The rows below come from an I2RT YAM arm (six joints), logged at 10 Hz.
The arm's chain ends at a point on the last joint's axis. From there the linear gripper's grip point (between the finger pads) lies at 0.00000 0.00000 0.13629 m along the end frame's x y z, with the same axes.
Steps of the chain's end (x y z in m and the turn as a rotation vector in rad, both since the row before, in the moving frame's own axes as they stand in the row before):
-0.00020 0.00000 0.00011 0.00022 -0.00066 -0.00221
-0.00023 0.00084 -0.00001 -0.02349 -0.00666 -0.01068
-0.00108 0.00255 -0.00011 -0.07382 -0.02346 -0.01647
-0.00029 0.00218 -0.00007 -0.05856 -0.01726 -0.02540
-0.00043 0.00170 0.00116 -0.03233 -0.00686 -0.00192
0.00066 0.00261 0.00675 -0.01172 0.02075 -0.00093
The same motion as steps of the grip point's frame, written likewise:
-0.00029 -0.00003 0.00011 0.00022 -0.00066 -0.00221
-0.00112 0.00405 -0.00005 -0.02349 -0.00666 -0.01068
-0.00419 0.01263 -0.00052 -0.07382 -0.02346 -0.01647
-0.00254 0.01019 -0.00032 -0.05856 -0.01726 -0.02540
-0.00136 0.00611 0.00109 -0.03233 -0.00686 -0.00192
0.00349 0.00421 0.00671 -0.01172 0.02075 -0.00093

